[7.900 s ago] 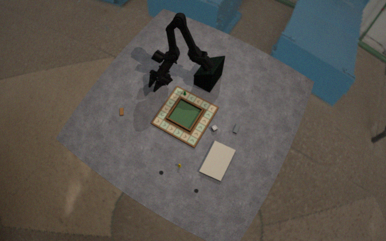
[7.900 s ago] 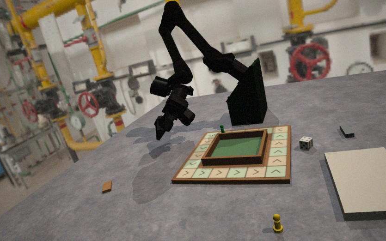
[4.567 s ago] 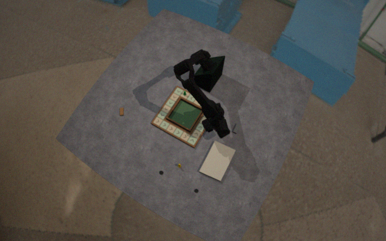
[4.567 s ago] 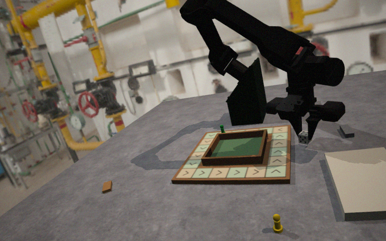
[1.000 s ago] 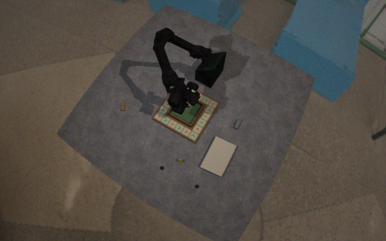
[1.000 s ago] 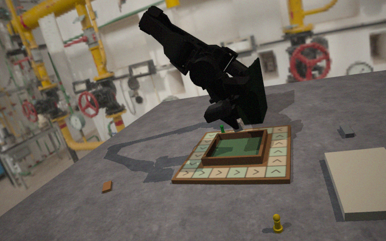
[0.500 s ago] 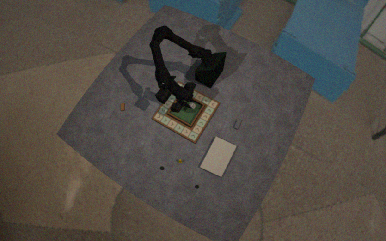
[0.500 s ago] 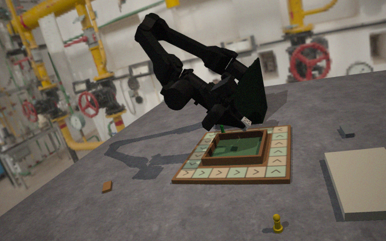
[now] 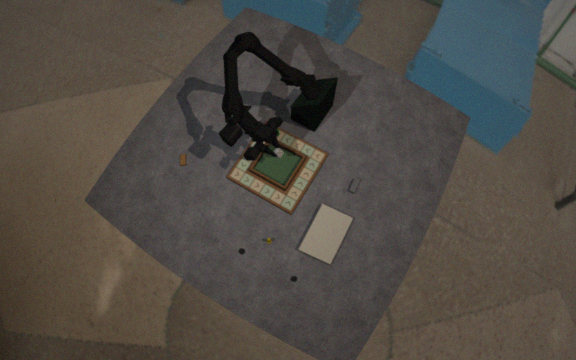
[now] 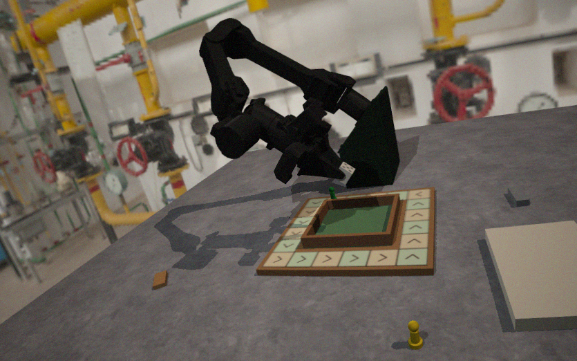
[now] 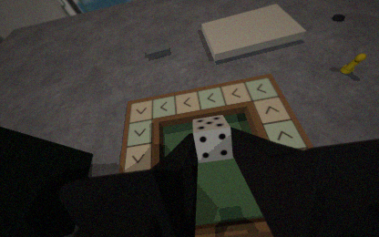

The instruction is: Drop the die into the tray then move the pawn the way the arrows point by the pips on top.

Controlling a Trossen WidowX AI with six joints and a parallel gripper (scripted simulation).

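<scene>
The white die lies right at my gripper tip. The rest, counted from my gripper tip: yellow pawn: 27 cm ahead, 13 cm to the left, 10 cm below; then green pawn: 11 cm behind, 8 cm to the right, 9 cm below; then green dice tray: 11 cm below.
</scene>
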